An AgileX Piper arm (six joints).
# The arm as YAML. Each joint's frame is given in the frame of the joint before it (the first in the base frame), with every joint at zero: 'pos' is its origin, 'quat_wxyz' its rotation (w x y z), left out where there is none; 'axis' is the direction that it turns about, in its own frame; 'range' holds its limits. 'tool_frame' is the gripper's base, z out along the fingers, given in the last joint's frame.
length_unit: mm
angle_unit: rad
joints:
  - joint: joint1
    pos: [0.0, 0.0, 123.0]
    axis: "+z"
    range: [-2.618, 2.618]
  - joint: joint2
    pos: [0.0, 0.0, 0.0]
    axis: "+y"
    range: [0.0, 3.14]
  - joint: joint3
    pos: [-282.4, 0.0, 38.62]
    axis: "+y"
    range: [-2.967, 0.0]
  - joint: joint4
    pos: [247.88, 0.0, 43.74]
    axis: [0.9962, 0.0, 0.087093]
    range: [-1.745, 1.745]
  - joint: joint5
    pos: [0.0, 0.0, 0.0]
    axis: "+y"
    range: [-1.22, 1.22]
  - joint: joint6
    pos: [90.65, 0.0, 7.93]
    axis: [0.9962, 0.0, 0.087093]
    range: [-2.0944, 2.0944]
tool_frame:
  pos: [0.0, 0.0, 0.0]
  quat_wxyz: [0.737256, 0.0, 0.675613, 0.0]
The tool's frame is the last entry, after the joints.
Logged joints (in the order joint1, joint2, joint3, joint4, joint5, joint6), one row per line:
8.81 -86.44 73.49 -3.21 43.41 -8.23
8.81 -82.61 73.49 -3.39 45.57 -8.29
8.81 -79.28 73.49 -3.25 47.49 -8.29
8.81 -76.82 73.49 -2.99 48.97 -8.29
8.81 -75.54 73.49 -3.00 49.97 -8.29
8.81 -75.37 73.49 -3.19 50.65 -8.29
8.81 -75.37 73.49 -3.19 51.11 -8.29
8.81 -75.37 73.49 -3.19 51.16 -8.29
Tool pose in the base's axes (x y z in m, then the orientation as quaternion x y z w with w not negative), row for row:
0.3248 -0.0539 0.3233 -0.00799 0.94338 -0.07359 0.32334
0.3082 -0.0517 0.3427 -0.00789 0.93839 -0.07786 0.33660
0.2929 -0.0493 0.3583 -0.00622 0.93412 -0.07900 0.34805
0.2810 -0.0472 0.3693 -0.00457 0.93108 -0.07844 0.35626
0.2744 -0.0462 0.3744 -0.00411 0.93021 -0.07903 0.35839
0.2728 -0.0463 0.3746 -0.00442 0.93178 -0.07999 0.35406
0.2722 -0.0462 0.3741 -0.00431 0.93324 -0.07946 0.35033
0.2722 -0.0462 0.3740 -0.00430 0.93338 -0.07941 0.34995
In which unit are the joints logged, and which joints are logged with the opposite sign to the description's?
The joints are logged in degrees. Opposite sign: joint1, joint2, joint3.
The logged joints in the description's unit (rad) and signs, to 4 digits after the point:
-0.1538 1.5087 -1.2826 -0.0560 0.7576 -0.1436
-0.1538 1.4418 -1.2826 -0.0592 0.7953 -0.1447
-0.1538 1.3837 -1.2826 -0.0567 0.8289 -0.1447
-0.1538 1.3408 -1.2826 -0.0522 0.8547 -0.1447
-0.1538 1.3184 -1.2826 -0.0524 0.8721 -0.1447
-0.1538 1.3155 -1.2826 -0.0557 0.8840 -0.1447
-0.1538 1.3155 -1.2826 -0.0557 0.8920 -0.1447
-0.1538 1.3155 -1.2826 -0.0557 0.8929 -0.1447

